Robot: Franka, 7 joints.
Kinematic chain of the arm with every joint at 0, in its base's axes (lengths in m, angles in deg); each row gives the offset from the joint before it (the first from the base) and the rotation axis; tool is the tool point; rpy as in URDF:
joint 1: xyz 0 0 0.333 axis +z
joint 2: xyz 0 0 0 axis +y
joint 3: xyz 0 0 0.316 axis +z
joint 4: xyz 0.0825 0 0 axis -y
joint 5: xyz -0.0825 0 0.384 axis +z
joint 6: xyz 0 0 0 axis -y
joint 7: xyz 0.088 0 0 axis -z
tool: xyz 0 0 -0.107 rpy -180 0 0
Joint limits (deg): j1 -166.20..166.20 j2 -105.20..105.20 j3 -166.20..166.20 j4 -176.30..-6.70 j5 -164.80..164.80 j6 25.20..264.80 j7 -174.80..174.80
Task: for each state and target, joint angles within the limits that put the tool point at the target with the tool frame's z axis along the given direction. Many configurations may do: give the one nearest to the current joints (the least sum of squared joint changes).
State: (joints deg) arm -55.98 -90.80 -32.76 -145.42 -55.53 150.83 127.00
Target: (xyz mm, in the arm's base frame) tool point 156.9 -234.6 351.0 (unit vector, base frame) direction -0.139 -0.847 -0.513
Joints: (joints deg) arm -48.76 -49.09 -9.28 -176.14 -92.26 138.72 127.00
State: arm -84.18 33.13 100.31 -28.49 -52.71 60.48 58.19
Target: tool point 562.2 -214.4 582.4 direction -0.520 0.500 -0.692
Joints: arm -52.23 61.62 97.23 -36.14 -29.30 31.31 58.19
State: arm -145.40 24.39 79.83 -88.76 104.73 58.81 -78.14
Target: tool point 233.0 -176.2 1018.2 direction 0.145 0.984 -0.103
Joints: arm -134.28 7.96 89.79 -47.38 107.06 54.84 -78.14
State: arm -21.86 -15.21 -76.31 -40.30 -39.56 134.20 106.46
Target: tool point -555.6 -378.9 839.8 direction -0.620 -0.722 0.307
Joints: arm 8.18 -50.13 -101.74 -37.76 -55.17 173.60 106.46
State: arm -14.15 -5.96 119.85 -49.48 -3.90 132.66 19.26
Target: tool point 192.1 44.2 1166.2 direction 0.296 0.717 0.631
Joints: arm -37.63 14.96 121.36 -20.37 -8.11 144.09 19.26
